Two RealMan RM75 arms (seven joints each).
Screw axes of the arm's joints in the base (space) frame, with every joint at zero. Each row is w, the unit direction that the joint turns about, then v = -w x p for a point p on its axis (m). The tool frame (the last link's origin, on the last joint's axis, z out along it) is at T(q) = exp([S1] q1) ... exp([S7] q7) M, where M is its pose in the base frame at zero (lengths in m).
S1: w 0 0 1 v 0 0 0
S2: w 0 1 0 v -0.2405 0 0
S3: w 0 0 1 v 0 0 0
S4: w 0 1 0 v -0.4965 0 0
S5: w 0 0 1 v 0 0 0
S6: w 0 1 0 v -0.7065 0 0
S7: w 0 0 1 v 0 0 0
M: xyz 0 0 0.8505 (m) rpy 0 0 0 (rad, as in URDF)
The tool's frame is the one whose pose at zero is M.
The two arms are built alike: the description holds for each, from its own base.
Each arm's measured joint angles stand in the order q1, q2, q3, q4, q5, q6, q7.
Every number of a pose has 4 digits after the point. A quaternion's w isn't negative.
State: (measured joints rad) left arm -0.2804 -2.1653 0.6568 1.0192 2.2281 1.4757 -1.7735; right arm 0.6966 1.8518 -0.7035 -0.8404 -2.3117 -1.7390 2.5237
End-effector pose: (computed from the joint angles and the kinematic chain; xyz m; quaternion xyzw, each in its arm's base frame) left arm -0.3315 0.2809 0.0272 -0.8731 -0.4171 -0.1274 0.2177; right arm 0.2481 0.3746 0.1048 -0.8038 0.5844 0.0767 0.0805
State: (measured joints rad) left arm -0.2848 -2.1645 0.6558 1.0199 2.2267 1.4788 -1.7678; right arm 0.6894 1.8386 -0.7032 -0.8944 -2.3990 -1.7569 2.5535
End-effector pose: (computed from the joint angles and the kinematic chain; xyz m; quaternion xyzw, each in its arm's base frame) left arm -0.3301 0.2822 0.0277 -0.8754 -0.4123 -0.1282 0.2174; right arm 0.2575 0.3720 0.1184 -0.7961 0.5938 0.0351 0.1115
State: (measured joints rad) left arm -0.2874 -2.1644 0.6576 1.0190 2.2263 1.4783 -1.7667; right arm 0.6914 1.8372 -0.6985 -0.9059 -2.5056 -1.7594 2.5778
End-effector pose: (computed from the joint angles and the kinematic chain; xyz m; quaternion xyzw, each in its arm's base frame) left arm -0.3292 0.2831 0.0273 -0.8764 -0.4106 -0.1282 0.2167; right arm 0.2699 0.3686 0.1222 -0.7796 0.6119 -0.0091 0.1331
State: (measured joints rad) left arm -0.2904 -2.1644 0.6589 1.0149 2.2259 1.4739 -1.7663; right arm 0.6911 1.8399 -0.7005 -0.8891 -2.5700 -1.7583 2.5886
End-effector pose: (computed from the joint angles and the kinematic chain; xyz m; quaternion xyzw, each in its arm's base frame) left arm -0.3289 0.2842 0.0265 -0.8765 -0.4103 -0.1283 0.2168; right arm 0.2800 0.3638 0.1192 -0.7663 0.6267 -0.0384 0.1360
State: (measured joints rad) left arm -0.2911 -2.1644 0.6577 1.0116 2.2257 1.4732 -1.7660; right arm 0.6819 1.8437 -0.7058 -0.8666 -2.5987 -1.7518 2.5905
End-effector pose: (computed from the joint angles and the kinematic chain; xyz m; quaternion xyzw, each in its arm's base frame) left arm -0.3291 0.2841 0.0260 -0.8760 -0.4112 -0.1291 0.2163; right arm 0.2892 0.3581 0.1140 -0.7567 0.6379 -0.0540 0.1322
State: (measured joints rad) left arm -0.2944 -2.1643 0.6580 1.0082 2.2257 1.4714 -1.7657; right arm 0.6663 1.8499 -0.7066 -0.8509 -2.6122 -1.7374 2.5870
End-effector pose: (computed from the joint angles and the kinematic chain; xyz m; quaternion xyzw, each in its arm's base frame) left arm -0.3285 0.2851 0.0254 -0.8763 -0.4108 -0.1295 0.2157; right arm 0.2980 0.3526 0.1093 -0.7492 0.6465 -0.0598 0.1311
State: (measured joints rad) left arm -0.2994 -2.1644 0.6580 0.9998 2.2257 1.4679 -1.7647; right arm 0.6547 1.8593 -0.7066 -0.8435 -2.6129 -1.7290 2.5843
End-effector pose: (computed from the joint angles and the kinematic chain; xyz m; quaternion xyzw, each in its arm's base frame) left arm -0.3279 0.2862 0.0238 -0.8764 -0.4111 -0.1305 0.2142; right arm 0.3024 0.3486 0.1040 -0.7456 0.6514 -0.0593 0.1272
